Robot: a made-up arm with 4 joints.
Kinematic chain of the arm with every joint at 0, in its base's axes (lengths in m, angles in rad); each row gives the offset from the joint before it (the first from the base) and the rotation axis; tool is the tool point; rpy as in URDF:
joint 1: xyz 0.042 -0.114 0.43 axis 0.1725 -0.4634 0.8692
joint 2: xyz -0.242 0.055 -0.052 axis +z
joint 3: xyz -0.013 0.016 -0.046 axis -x
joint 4: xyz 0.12 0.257 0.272 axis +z
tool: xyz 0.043 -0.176 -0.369 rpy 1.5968 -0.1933 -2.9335
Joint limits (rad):
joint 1: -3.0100..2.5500
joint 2: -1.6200..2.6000
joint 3: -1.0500..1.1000
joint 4: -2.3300..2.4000
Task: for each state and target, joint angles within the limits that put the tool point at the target. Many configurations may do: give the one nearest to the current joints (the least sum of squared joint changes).
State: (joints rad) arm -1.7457 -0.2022 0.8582 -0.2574
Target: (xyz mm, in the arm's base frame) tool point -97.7 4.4 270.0
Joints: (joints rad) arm -1.3131 -0.2915 0.7937 0.0330
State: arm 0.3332 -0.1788 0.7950 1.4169
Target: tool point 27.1 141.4 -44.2
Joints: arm 0.7980 -0.0186 1.0100 2.3458
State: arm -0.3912 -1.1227 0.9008 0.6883
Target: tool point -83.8 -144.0 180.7
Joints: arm -0.8091 -0.5481 0.8284 0.7391
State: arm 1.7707 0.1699 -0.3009 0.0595
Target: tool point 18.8 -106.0 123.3
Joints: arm 2.1892 0.2132 -0.0484 -0.3159
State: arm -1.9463 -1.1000 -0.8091 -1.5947
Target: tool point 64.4 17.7 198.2
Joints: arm -1.8733 -1.2470 -0.0212 -1.3798
